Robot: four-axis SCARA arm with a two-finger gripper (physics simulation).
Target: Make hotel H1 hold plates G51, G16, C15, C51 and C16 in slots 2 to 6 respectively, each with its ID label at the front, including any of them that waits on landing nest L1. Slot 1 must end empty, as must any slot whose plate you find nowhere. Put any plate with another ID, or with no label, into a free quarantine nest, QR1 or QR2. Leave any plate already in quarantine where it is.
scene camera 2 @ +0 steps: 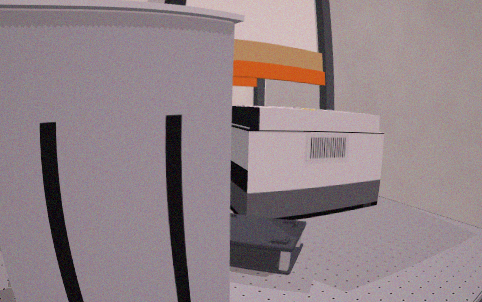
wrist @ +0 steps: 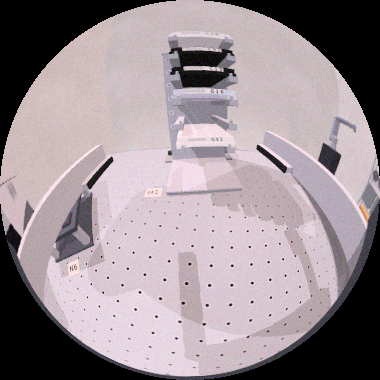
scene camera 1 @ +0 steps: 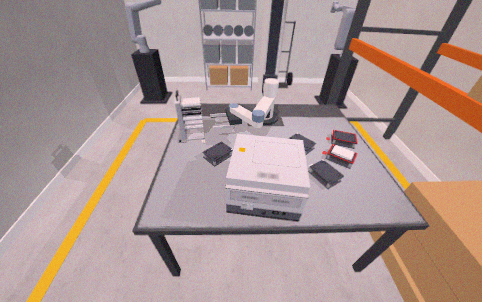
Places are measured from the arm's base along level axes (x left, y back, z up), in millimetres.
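Pixels of known places: gripper, fingertip midpoint: [wrist: 183,138] [scene camera 1: 211,121].
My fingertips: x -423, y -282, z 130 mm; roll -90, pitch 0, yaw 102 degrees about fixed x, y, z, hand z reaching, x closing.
For each thing: its top centre in the pictures, then the offset to it from my fingertips.
- White plate C16, top centre: [wrist: 196,46] [scene camera 1: 190,100] dy +8, dx -133, dz +160 mm
- C15, top centre: [wrist: 198,75] dy +8, dx -133, dz +90 mm
- clear plate G16, top centre: [wrist: 199,92] dy +8, dx -133, dz +54 mm
- White plate G51, top centre: [wrist: 200,128] [scene camera 1: 193,123] dy +8, dx -133, dz -17 mm
- Dark nest N6, top centre: [scene camera 2: 252,225] [wrist: 57,204] [scene camera 1: 217,149] dy -244, dx +57, dz -61 mm
- big white instrument, top centre: [scene camera 2: 294,107] [scene camera 1: 268,156] dy -516, dx +336, dz +125 mm
Hotel H1 [scene camera 1: 180,120] [wrist: 168,107] stands at the table's left back, facing the wrist camera. White plate C16 [wrist: 200,37] is at the top, its label blurred. Black plates C51 [wrist: 202,57] and C15 [wrist: 202,76] sit below it, then clear plate G16 [wrist: 205,93]. The slot under G16, second from the bottom, shows bare brackets. White plate G51 [wrist: 206,140] sits in the lowest slot, label to the front. My gripper [scene camera 1: 213,121] [wrist: 183,138] is open and empty, a short way in front of the hotel, with its fingers to either side of the hotel's line in the wrist view.
Dark nest N6 [scene camera 1: 218,152] [wrist: 76,231] stands by the left finger. A big white instrument [scene camera 1: 268,175] [scene camera 2: 315,167] fills the table's middle. Two red-edged nests [scene camera 1: 356,140] [scene camera 1: 354,161] are at the right; the front one bears a white plate. Dark blocks [scene camera 1: 326,172] [scene camera 1: 303,142] stand near the instrument.
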